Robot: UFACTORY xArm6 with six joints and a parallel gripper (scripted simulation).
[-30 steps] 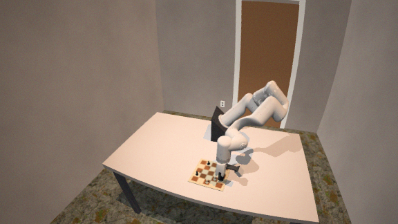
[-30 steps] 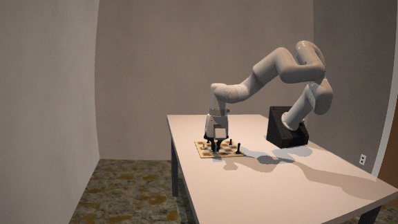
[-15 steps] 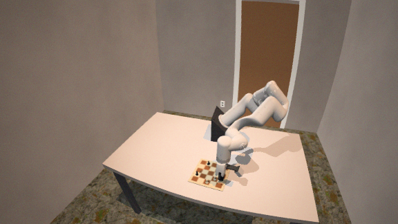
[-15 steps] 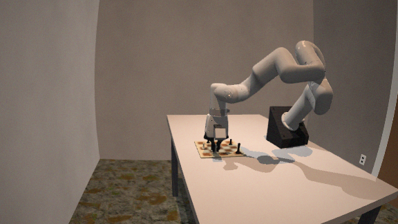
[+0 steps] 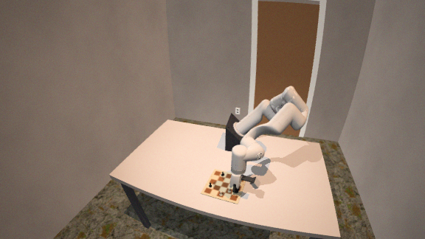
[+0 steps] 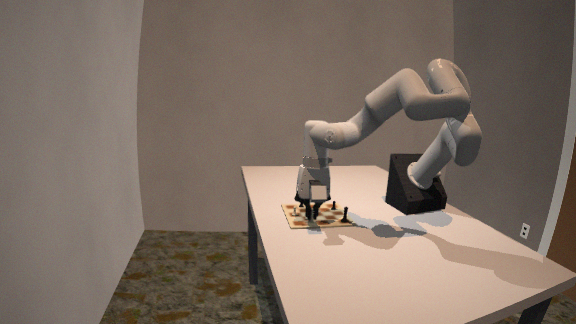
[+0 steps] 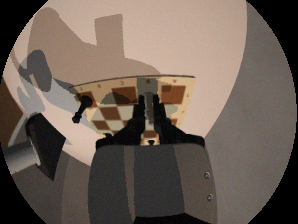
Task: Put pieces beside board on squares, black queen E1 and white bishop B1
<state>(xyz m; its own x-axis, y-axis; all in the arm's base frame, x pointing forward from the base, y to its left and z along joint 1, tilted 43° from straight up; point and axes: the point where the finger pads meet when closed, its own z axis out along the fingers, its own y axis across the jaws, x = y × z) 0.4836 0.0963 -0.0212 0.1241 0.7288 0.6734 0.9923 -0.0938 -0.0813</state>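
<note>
The white bishop is 10 mm below my hand. From my hand the other things lie so: chessboard: 50 mm behind, 70 mm to the right, 40 mm below; black queen: 110 mm behind, 10 mm to the left, 10 mm below.
</note>
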